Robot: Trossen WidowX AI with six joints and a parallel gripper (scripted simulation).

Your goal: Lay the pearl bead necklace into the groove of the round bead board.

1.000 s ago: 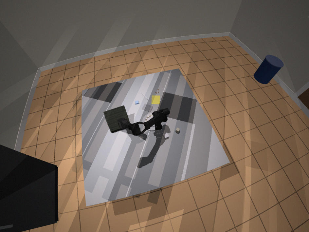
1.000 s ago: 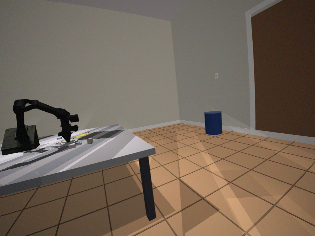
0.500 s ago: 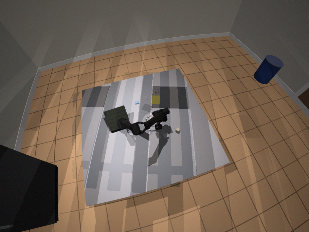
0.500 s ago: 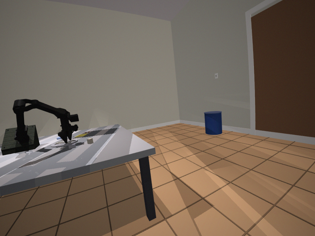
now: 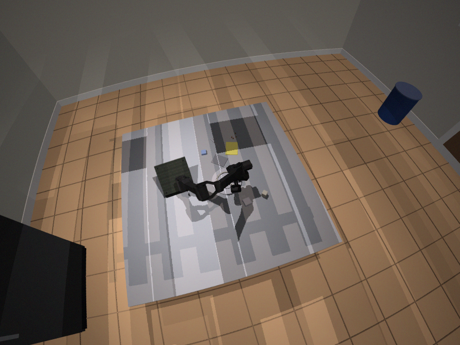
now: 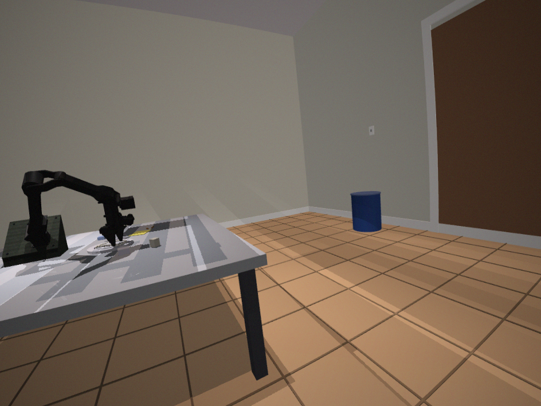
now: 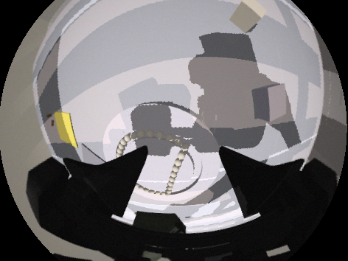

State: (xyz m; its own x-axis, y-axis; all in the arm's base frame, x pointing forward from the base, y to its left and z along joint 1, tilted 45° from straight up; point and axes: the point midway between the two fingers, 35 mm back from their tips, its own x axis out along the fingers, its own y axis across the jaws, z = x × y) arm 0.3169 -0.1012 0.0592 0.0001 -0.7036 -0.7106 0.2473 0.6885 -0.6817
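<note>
Right now my gripper tip is 5 cm to the right of the round bead board, 4 cm past it and 1 cm above it. Round my gripper tip: grey card: 23 cm to the left, 2 cm below, 2 cm behind; then beige cube: 16 cm ahead, 13 cm to the right; then white block: 14 cm to the right, 3 cm ahead, 1 cm below.
</note>
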